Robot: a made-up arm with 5 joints. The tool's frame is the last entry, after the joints.
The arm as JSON. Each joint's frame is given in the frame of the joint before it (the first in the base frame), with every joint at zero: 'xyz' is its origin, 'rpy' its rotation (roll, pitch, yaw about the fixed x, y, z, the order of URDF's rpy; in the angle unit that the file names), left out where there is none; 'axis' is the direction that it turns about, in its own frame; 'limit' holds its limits. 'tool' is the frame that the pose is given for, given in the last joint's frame.
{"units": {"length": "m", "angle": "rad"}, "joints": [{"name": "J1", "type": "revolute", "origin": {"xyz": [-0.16, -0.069, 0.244], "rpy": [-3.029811, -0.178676, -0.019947]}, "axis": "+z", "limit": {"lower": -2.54, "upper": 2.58}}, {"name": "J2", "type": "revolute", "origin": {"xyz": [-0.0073, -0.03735, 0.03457], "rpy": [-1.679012, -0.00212, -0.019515]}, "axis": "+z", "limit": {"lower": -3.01, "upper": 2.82}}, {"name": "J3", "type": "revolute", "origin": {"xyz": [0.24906, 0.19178, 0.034], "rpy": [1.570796, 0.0, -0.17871]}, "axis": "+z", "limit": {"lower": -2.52, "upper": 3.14}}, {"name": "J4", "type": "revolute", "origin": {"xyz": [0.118, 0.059, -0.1], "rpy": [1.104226, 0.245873, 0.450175]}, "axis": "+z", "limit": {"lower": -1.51, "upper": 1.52}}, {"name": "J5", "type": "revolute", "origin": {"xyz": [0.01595, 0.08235, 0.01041], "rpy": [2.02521, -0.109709, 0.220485]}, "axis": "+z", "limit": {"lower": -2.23, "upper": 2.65}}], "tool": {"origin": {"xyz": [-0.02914, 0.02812, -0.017], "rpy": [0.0, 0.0, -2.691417]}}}
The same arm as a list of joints. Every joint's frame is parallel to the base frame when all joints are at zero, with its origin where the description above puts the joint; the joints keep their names.
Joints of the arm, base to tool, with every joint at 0 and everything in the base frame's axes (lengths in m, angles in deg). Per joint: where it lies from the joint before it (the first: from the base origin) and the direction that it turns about. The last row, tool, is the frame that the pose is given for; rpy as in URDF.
J1: offset -0.16 -0.069 0.244 axis 0.178807 0.108004 -0.977938
J2: offset -0.001 0.041 -0.031 axis -y
J3: offset 0.211 -0.034 0.233 axis -z
J4: offset 0.118 -0.059 0.1 axis 0.487197 0.756495 -0.436297
J5: offset 0.019 -0.04 -0.072 axis +z
tool: offset -0.014 0.038 -0.017 rpy 0 0 -180
Joint limits (deg, base to tool): -145.53..147.82 -172.46..161.57 -144.39..179.91 -86.52..87.09 -127.77..151.83

